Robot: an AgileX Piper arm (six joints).
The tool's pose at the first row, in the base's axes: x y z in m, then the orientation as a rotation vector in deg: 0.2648, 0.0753, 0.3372, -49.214, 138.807, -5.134
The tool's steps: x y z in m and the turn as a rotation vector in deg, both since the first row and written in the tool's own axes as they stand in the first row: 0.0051, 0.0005, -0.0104, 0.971, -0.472, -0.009; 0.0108, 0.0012, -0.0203, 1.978, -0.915, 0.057; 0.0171, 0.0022, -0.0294, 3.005, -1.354, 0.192; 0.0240, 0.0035, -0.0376, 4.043, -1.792, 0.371; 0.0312, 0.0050, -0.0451, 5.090, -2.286, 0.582; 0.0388, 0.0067, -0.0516, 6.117, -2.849, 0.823; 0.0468, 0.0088, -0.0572, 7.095, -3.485, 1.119; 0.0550, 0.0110, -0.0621, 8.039, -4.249, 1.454; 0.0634, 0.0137, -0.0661, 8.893, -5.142, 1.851
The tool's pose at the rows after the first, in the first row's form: 0.2558, 0.0714, 0.3433, -48.720, 138.128, -6.091; 0.2465, 0.0674, 0.3487, -48.124, 137.491, -7.069; 0.2371, 0.0633, 0.3530, -47.436, 136.875, -8.041; 0.2277, 0.0592, 0.3563, -46.690, 136.267, -9.002; 0.2183, 0.0552, 0.3587, -45.896, 135.611, -9.930; 0.2090, 0.0512, 0.3600, -45.066, 134.903, -10.785; 0.1998, 0.0474, 0.3604, -44.185, 134.157, -11.521; 0.1907, 0.0437, 0.3599, -43.258, 133.312, -12.137; 0.1818, 0.0403, 0.3586, -42.285, 132.396, -12.561
